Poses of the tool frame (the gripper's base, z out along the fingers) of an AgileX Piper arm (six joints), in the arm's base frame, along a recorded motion.
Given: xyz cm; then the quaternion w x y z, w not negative.
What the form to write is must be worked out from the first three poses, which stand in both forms.
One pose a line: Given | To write
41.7 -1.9 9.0 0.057 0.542 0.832 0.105 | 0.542 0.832 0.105 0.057 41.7 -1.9 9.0
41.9 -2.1 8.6 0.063 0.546 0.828 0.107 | 0.546 0.828 0.107 0.063 41.9 -2.1 8.6
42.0 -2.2 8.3 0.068 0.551 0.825 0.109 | 0.551 0.825 0.109 0.068 42.0 -2.2 8.3
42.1 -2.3 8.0 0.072 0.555 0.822 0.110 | 0.555 0.822 0.110 0.072 42.1 -2.3 8.0
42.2 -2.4 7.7 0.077 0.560 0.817 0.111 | 0.560 0.817 0.111 0.077 42.2 -2.4 7.7
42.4 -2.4 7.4 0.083 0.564 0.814 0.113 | 0.564 0.814 0.113 0.083 42.4 -2.4 7.4
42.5 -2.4 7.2 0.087 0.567 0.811 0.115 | 0.567 0.811 0.115 0.087 42.5 -2.4 7.2
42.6 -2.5 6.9 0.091 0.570 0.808 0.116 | 0.570 0.808 0.116 0.091 42.6 -2.5 6.9
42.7 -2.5 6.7 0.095 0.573 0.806 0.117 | 0.573 0.806 0.117 0.095 42.7 -2.5 6.7
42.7 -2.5 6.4 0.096 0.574 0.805 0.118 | 0.574 0.805 0.118 0.096 42.7 -2.5 6.4
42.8 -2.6 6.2 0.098 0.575 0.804 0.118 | 0.575 0.804 0.118 0.098 42.8 -2.6 6.2
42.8 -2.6 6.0 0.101 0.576 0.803 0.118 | 0.576 0.803 0.118 0.101 42.8 -2.6 6.0
